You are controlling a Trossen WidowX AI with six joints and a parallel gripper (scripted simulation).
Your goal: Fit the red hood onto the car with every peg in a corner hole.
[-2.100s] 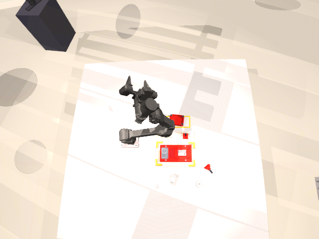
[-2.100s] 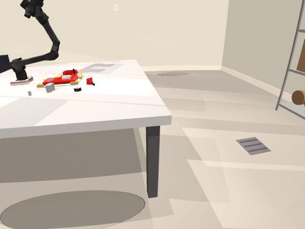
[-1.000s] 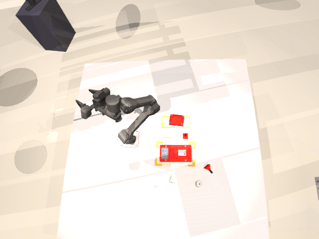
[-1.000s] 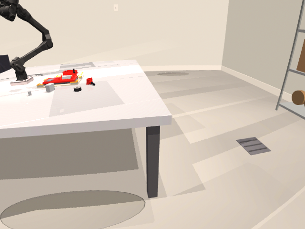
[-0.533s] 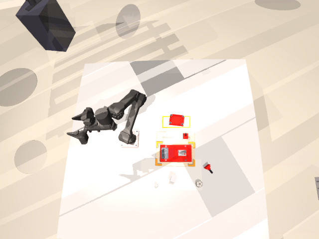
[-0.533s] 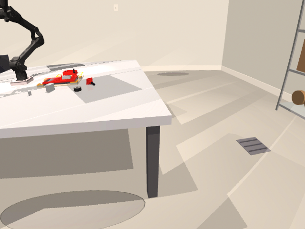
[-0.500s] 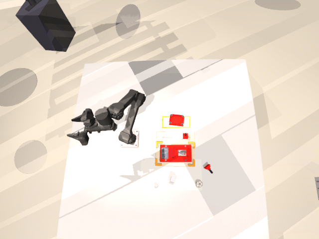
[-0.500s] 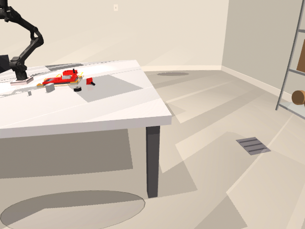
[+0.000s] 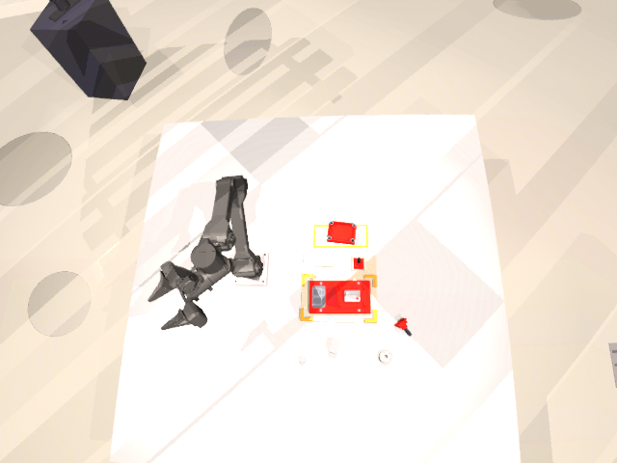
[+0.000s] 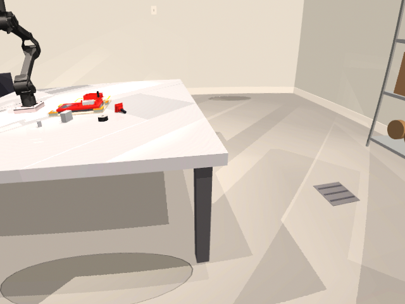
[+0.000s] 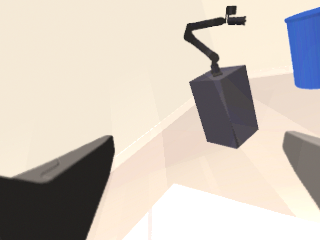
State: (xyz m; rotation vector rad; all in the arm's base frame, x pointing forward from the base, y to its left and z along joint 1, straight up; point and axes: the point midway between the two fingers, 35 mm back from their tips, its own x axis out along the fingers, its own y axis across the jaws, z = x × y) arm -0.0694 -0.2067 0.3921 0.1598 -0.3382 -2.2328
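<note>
My gripper tip is now 430 mm to the right of the red hood, 410 mm above it and 360 mm short of it. From my gripper tip the other things lie so: grey engine block 440 mm ahead, 390 mm below, 220 mm to the left.
</note>
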